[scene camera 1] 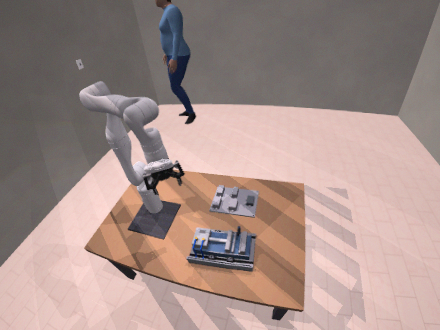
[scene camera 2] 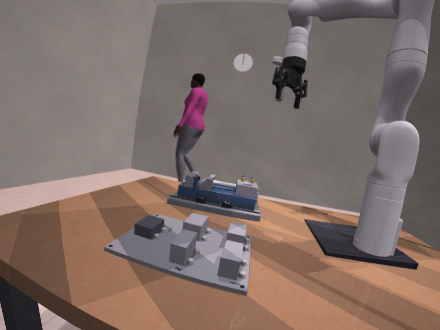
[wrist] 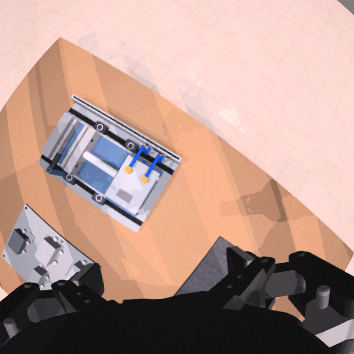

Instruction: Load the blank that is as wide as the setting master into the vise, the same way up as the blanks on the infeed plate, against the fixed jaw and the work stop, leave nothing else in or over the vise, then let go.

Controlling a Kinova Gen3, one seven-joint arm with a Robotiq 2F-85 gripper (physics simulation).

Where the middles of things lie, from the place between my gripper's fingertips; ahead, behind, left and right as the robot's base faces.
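Position of the blue vise bed (scene camera 2: 243,202), counted from my hand: 18 cm ahead, 33 cm below. The grey infeed plate (scene camera 2: 154,253) is a good way ahead of my hand, far to the left of it and far below it.
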